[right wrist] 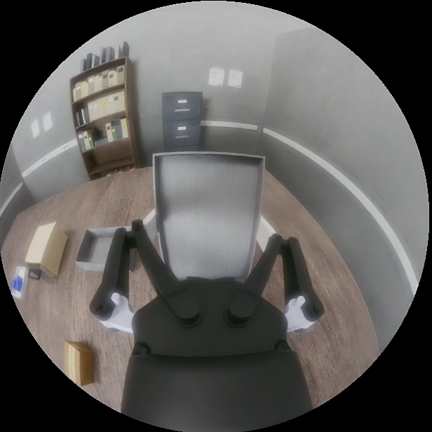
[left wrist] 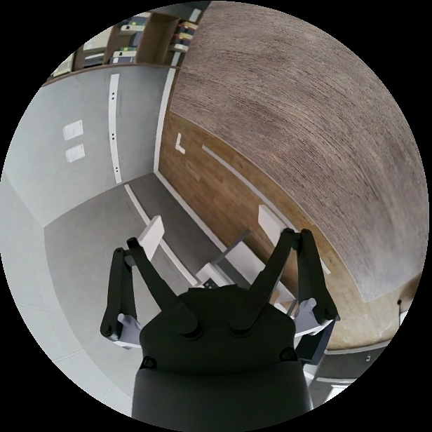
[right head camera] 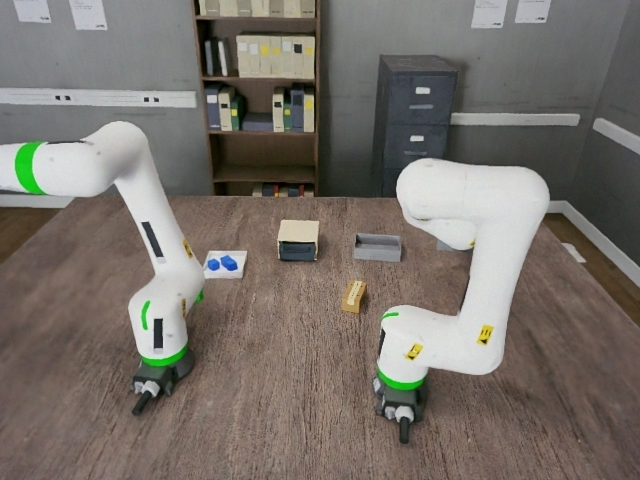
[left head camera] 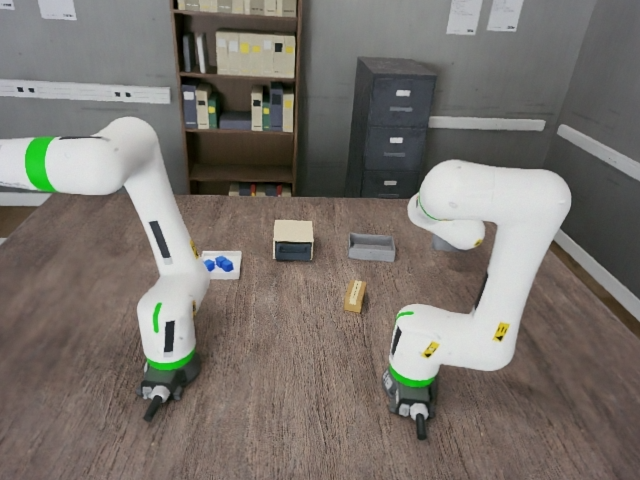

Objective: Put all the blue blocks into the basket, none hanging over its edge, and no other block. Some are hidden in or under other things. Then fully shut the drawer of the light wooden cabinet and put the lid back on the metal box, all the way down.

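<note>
Several blue blocks [left head camera: 225, 264] [right head camera: 229, 262] [right wrist: 17, 283] lie in the white basket [left head camera: 223, 276] [right head camera: 224, 275], which the left arm partly overlaps in the left head view. The light wooden cabinet [left head camera: 293, 230] [right head camera: 298, 230] [right wrist: 47, 245] has a dark drawer [left head camera: 293, 251] [right head camera: 298, 251] that looks shut or nearly so. The grey metal box [left head camera: 371, 253] [right head camera: 377, 253] [right wrist: 97, 265] stands open. My right gripper [right wrist: 207, 215] is shut on its grey lid [left head camera: 445, 244] [right head camera: 452, 244] [right wrist: 209, 200], held raised, right of the box. My left gripper [left wrist: 209, 218] is open and empty, off the table's left side.
A brown box [left head camera: 355, 296] [right head camera: 354, 296] [right wrist: 79, 363] with a pale strip lies in front of the metal box. A green block [right head camera: 199, 296] shows partly behind the left arm. A bookshelf [left head camera: 298, 103] and a filing cabinet [left head camera: 397, 118] stand behind the table.
</note>
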